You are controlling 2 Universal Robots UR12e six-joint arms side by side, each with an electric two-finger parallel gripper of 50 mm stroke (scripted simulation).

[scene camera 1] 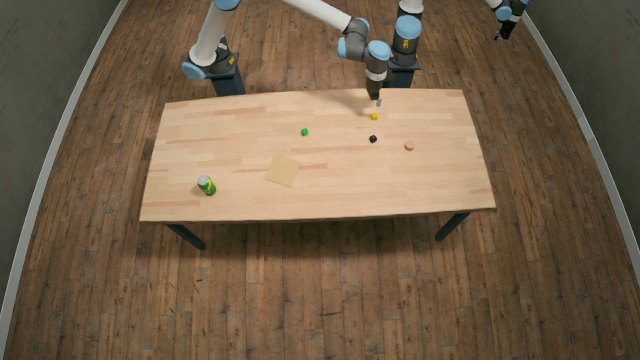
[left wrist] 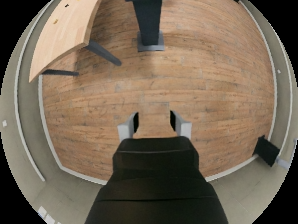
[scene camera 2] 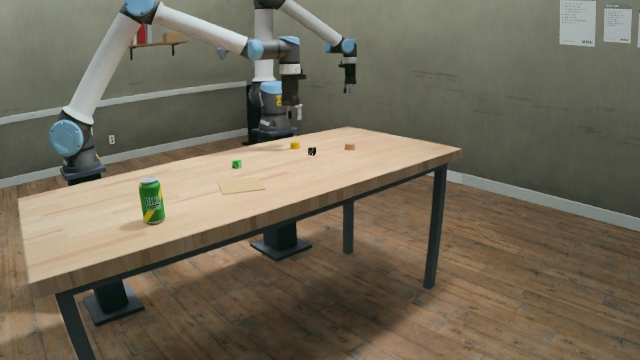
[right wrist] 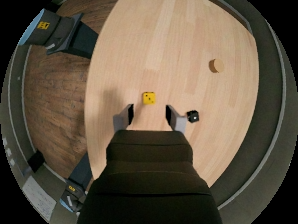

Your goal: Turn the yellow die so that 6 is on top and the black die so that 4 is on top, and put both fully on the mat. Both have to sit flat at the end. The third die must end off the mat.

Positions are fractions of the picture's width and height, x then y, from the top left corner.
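Scene:
In the robot's scene, a tan mat (scene camera 1: 0.44,0.47) lies 161 cm from the lens.

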